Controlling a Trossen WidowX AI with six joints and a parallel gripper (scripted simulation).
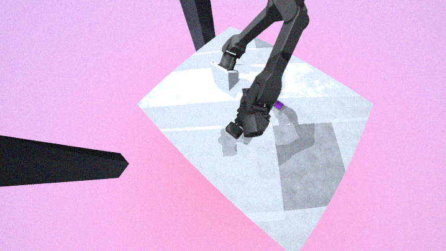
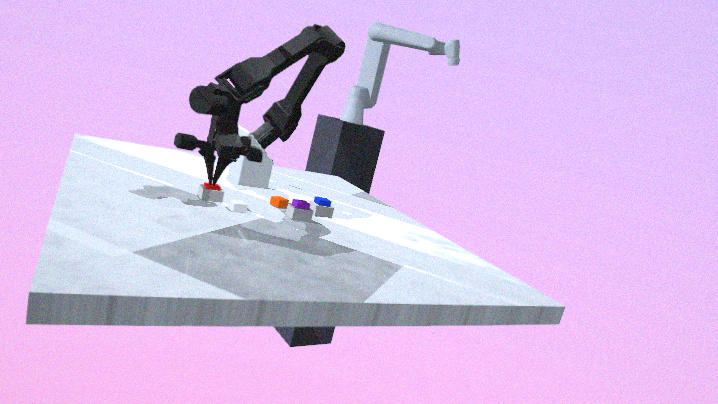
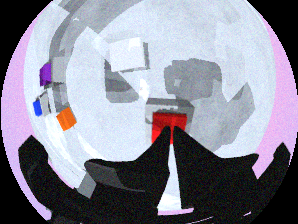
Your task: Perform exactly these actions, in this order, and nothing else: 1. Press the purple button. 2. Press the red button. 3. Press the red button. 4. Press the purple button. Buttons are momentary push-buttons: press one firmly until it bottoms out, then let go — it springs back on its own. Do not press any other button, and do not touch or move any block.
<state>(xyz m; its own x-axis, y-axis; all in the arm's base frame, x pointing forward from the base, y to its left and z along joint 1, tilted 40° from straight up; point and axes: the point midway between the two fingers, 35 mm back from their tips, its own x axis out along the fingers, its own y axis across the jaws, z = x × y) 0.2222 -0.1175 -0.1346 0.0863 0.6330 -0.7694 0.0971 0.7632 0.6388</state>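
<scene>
Now: the red button right at my gripper tip. From my gripper tip the other things lie so: white block: 80 mm ahead, 40 mm to the left, 20 mm below; purple button: 180 mm to the left, 90 mm ahead; orange block: 170 mm to the left, 20 mm below.
</scene>
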